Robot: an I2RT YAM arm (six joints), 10 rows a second.
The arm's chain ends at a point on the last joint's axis. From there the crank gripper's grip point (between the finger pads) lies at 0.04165 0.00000 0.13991 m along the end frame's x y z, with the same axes.
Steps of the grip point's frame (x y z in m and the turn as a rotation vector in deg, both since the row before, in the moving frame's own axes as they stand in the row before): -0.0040 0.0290 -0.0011 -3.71 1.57 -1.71; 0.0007 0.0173 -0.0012 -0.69 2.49 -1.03; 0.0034 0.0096 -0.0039 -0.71 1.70 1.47; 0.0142 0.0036 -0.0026 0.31 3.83 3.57; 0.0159 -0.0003 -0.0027 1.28 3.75 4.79; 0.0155 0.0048 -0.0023 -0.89 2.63 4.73; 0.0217 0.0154 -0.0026 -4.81 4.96 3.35
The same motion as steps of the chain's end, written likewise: -0.0079 0.0213 0.0003 -3.71 1.57 -1.71; -0.0053 0.0164 0.0007 -0.69 2.49 -1.03; -0.0007 0.0068 -0.0026 -0.71 1.70 1.47; 0.0050 0.0015 0.0005 0.31 3.83 3.57; 0.0069 -0.0011 0.0003 1.28 3.75 4.79; 0.0094 -0.0011 -0.0002 -0.89 2.63 4.73; 0.0102 0.0011 0.0021 -4.81 4.96 3.35
